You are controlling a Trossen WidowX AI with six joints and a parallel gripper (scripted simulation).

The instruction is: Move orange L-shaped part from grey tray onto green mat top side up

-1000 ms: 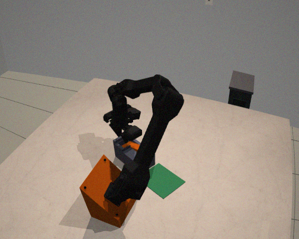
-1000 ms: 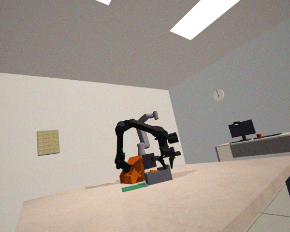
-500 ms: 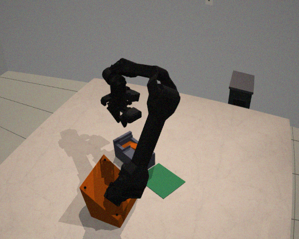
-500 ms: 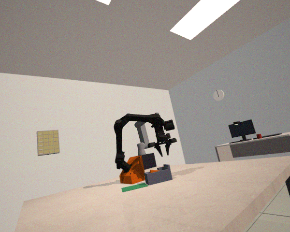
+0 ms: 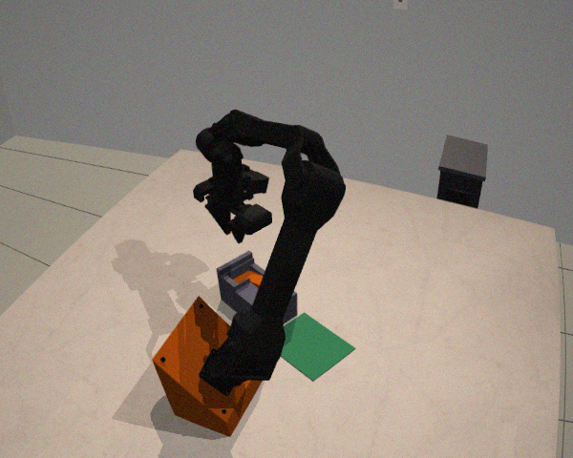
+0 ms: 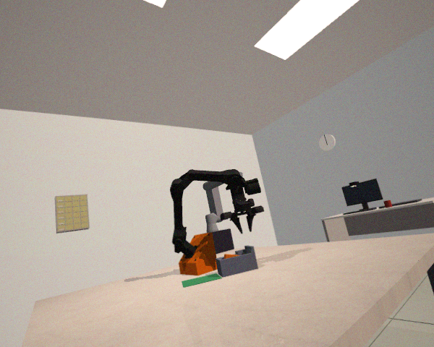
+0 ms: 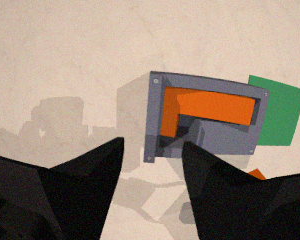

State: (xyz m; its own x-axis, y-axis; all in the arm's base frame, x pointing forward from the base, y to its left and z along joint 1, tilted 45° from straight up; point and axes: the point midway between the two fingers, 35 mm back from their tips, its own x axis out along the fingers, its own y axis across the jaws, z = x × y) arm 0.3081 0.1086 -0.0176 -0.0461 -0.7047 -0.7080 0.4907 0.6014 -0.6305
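Right now my gripper tip is 3 cm past the orange L-shaped part, 4 cm to the left of it and 10 cm above it. Also, from my gripper tip: green mat: 12 cm behind, 19 cm to the right, 16 cm below.
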